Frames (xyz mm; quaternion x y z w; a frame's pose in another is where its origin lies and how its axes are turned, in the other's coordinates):
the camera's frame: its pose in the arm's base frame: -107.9 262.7 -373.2 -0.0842 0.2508 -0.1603 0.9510
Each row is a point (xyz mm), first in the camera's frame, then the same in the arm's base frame.
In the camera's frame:
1: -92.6 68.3 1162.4
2: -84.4 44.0 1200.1
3: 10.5 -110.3 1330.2
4: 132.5 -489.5 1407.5
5: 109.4 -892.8 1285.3
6: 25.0 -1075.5 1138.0
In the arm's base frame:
1: 419.7 451.3 651.7
2: 439.0 428.8 686.3
3: 542.2 262.1 792.6
4: 581.9 -128.5 895.4
5: 395.4 -507.1 897.7
6: 203.7 -660.2 853.0

